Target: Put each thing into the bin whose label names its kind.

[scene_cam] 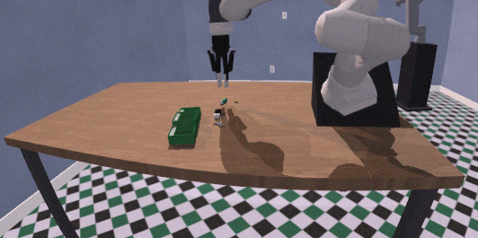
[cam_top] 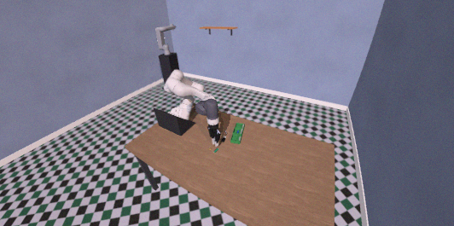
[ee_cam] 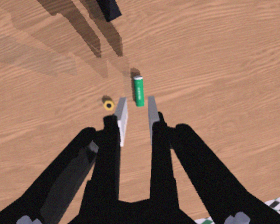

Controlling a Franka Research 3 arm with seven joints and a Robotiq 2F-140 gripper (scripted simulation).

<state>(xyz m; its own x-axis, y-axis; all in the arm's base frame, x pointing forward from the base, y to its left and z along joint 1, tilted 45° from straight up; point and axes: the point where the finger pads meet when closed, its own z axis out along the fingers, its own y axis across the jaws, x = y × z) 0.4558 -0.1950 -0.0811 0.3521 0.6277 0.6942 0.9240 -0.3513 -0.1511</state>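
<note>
My hand is 100 mm above the green cylinder. Round my hand: grey piece: 10 mm behind, 250 mm to the left, 100 mm below; then yellow thing: 50 mm behind, 100 mm below; then black-and-white block: 10 mm ahead, 150 mm to the left, 100 mm below.
</note>
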